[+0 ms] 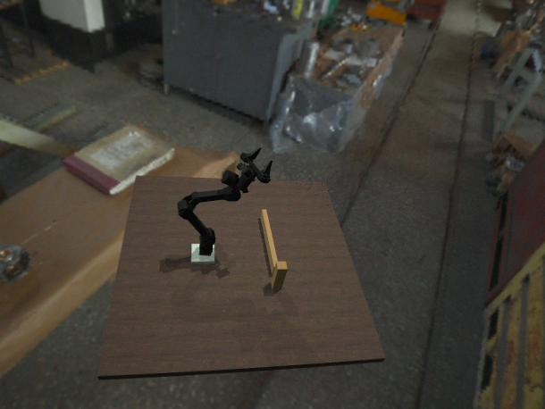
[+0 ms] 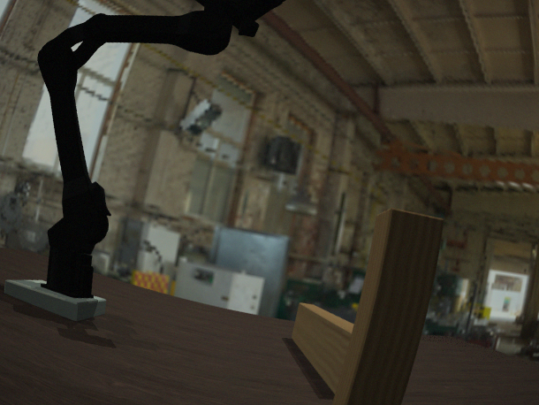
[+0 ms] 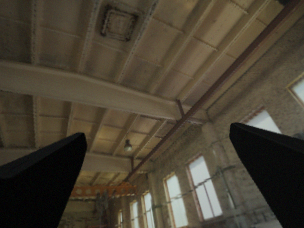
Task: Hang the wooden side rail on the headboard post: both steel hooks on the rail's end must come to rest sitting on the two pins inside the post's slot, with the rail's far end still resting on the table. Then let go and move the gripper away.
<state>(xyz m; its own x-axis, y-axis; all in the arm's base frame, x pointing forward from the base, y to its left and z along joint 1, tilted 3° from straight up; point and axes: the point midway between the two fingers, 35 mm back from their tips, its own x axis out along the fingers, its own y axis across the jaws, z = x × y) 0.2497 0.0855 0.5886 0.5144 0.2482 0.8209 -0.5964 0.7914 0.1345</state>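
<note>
Right now the wooden headboard post is 160 mm ahead of my gripper tip, 260 mm to the right of it and 570 mm below it.
</note>
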